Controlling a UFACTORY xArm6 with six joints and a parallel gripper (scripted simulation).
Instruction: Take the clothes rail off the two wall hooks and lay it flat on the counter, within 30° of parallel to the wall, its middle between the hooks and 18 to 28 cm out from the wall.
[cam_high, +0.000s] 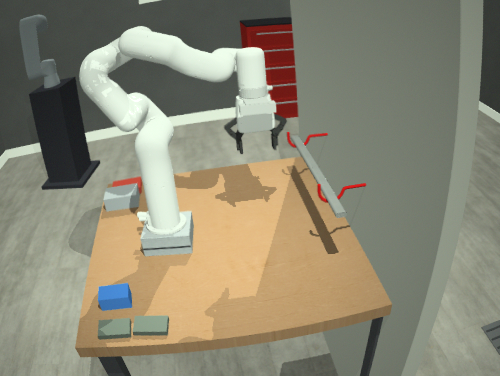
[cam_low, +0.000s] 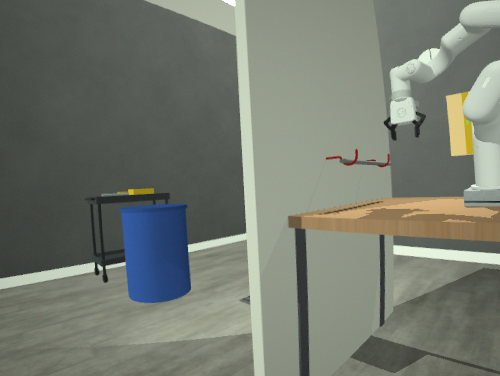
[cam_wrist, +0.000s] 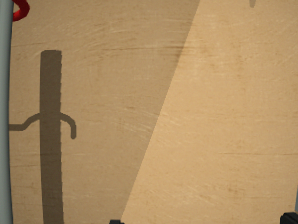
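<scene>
Right now my hand is 16 cm short of the clothes rail, 9 cm above it and 3 cm to the right of it. From my hand the other things lie so: wall (28 cm ahead, 15 cm above, 8 cm to the left); grey block (52 cm behind, 25 cm below, 19 cm to the left); blue block (39 cm behind, 34 cm to the right, 26 cm below).
</scene>
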